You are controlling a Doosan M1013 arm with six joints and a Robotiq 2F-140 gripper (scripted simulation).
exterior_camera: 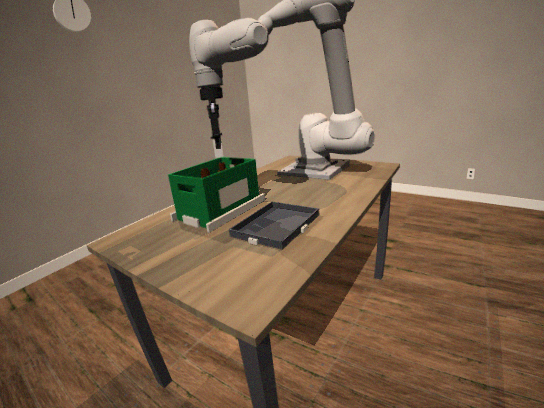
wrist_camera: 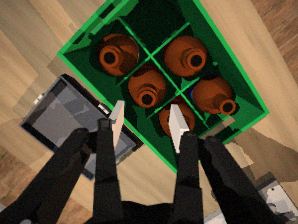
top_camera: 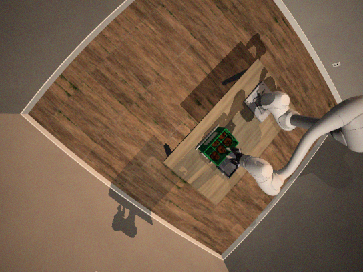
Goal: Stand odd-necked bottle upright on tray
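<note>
The green crate lies 4 cm to the right of my hand and 16 cm below it. Also, from my hand: dark grey tray (1 cm behind, 23 cm to the left, 24 cm below).
</note>
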